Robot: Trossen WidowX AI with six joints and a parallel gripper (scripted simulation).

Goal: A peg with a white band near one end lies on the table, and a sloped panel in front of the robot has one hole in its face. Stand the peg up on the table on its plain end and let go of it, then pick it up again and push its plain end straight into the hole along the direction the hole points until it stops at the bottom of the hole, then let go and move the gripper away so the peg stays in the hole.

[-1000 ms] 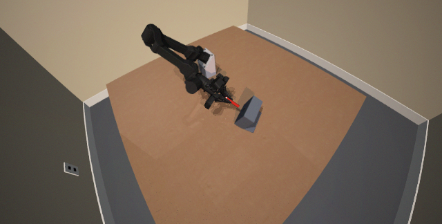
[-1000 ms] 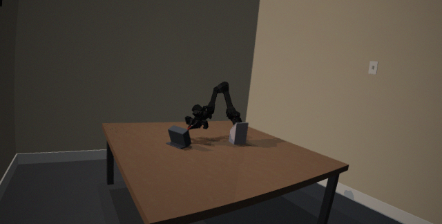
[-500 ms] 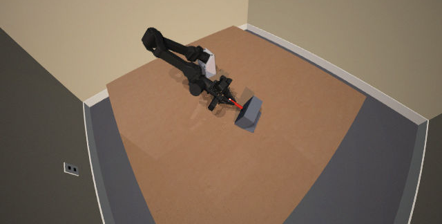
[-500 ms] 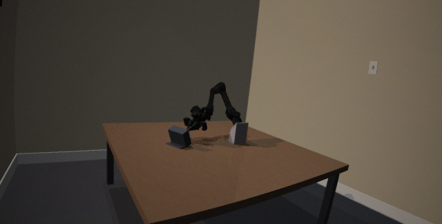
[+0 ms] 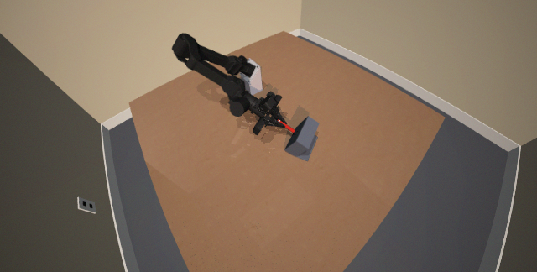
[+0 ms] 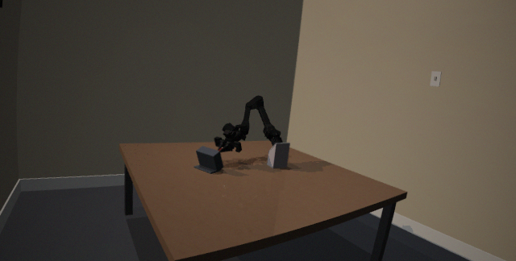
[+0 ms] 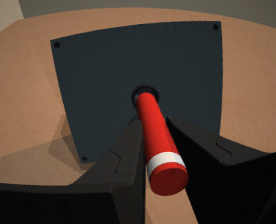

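My gripper tip is now 70 mm short of the grey sloped panel, 30 mm to the right of it and 30 mm above it. Round my gripper tip: flat foot: 90 mm ahead, 40 mm to the left, 90 mm below; red peg: 10 mm behind, 10 mm to the right.
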